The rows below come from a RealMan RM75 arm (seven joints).
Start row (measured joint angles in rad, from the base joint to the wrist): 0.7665, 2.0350, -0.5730, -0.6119, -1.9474, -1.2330, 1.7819
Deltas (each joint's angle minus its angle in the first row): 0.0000, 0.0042, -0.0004, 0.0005, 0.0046, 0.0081, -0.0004; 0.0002, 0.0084, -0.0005, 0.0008, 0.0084, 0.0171, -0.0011; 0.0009, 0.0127, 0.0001, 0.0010, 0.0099, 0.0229, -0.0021; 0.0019, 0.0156, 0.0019, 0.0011, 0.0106, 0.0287, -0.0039; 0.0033, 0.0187, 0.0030, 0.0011, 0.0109, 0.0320, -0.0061; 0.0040, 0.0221, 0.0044, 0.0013, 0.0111, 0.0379, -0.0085; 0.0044, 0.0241, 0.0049, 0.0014, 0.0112, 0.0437, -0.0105; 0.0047, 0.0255, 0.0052, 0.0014, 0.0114, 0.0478, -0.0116; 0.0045, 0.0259, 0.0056, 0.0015, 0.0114, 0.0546, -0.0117; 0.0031, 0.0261, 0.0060, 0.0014, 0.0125, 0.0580, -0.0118; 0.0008, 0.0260, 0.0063, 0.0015, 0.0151, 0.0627, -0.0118; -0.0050, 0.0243, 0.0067, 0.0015, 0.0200, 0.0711, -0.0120; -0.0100, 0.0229, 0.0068, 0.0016, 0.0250, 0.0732, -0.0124; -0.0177, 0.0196, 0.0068, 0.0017, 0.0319, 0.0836, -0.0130; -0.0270, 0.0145, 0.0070, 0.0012, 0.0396, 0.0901, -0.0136; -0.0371, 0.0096, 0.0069, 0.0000, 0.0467, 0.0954, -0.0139; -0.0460, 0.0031, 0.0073, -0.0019, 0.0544, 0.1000, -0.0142; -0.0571, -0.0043, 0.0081, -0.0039, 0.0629, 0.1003, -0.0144; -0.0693, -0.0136, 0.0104, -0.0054, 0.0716, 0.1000, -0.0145; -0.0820, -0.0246, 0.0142, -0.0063, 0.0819, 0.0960, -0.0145; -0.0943, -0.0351, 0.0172, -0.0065, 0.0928, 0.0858, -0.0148
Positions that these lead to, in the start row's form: 0.7665, 2.0392, -0.5734, -0.6114, -1.9428, -1.2249, 1.7815; 0.7667, 2.0434, -0.5735, -0.6111, -1.9390, -1.2159, 1.7808; 0.7674, 2.0477, -0.5729, -0.6109, -1.9375, -1.2101, 1.7798; 0.7684, 2.0506, -0.5711, -0.6108, -1.9368, -1.2043, 1.7780; 0.7698, 2.0537, -0.5700, -0.6108, -1.9365, -1.2010, 1.7758; 0.7705, 2.0571, -0.5686, -0.6106, -1.9363, -1.1951, 1.7734; 0.7709, 2.0591, -0.5681, -0.6105, -1.9362, -1.1893, 1.7714; 0.7712, 2.0605, -0.5678, -0.6105, -1.9360, -1.1852, 1.7703; 0.7710, 2.0609, -0.5674, -0.6104, -1.9360, -1.1784, 1.7702; 0.7696, 2.0611, -0.5670, -0.6105, -1.9349, -1.1750, 1.7701; 0.7673, 2.0610, -0.5667, -0.6104, -1.9323, -1.1703, 1.7701; 0.7615, 2.0593, -0.5663, -0.6104, -1.9274, -1.1619, 1.7699; 0.7565, 2.0579, -0.5662, -0.6103, -1.9224, -1.1598, 1.7695; 0.7488, 2.0546, -0.5662, -0.6102, -1.9155, -1.1494, 1.7689; 0.7395, 2.0495, -0.5660, -0.6107, -1.9078, -1.1429, 1.7683; 0.7294, 2.0446, -0.5661, -0.6119, -1.9007, -1.1376, 1.7680; 0.7205, 2.0381, -0.5657, -0.6138, -1.8930, -1.1330, 1.7677; 0.7094, 2.0307, -0.5649, -0.6158, -1.8845, -1.1327, 1.7675; 0.6972, 2.0214, -0.5626, -0.6173, -1.8758, -1.1330, 1.7674; 0.6845, 2.0104, -0.5588, -0.6182, -1.8655, -1.1370, 1.7674; 0.6722, 1.9999, -0.5558, -0.6184, -1.8546, -1.1472, 1.7671
